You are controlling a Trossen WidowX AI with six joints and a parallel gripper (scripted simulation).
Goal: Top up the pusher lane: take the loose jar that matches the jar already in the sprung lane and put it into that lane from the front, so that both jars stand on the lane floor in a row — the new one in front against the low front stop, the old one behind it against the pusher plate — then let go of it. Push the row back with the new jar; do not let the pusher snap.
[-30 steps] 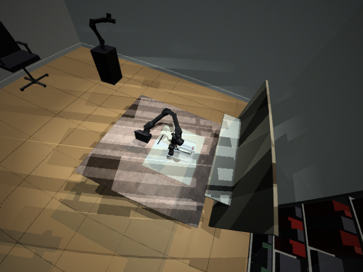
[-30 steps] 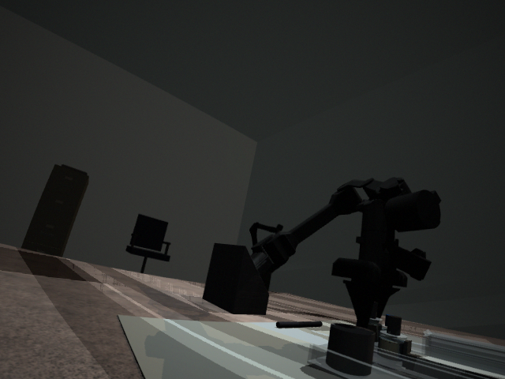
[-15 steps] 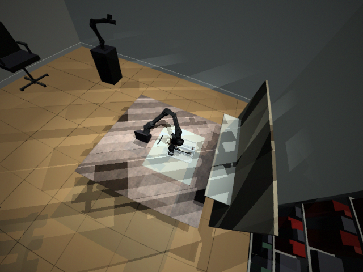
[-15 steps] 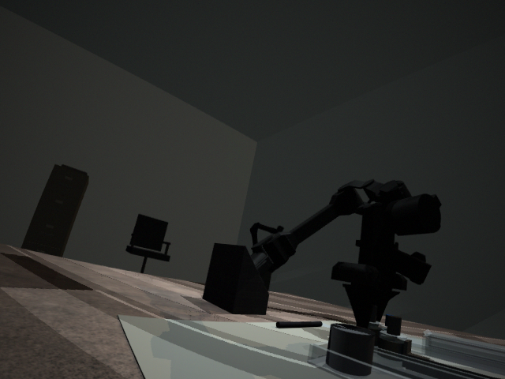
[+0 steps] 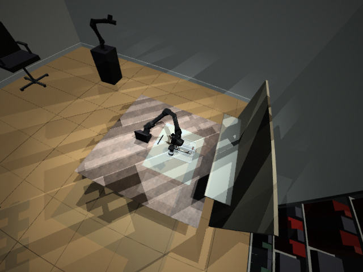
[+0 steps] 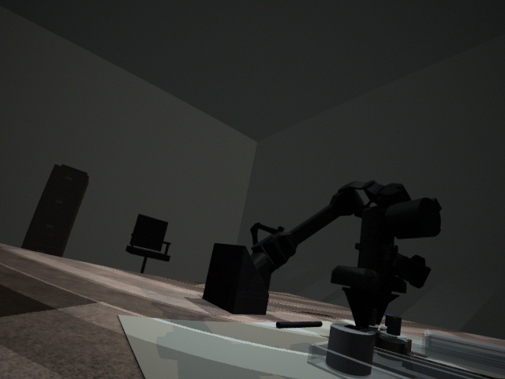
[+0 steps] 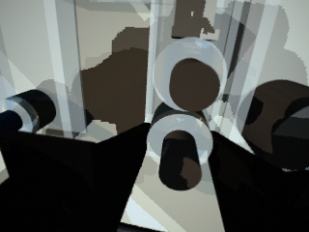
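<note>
The pale mat lies 60 mm ahead of my gripper tip, 40 mm below it and 10 mm to the right of it. The rest, counted from my gripper tip: clear lane (140 mm ahead, 20 mm to the left, 20 mm below); thin dark rod (170 mm behind, 50 mm to the left, 30 mm below).
</note>
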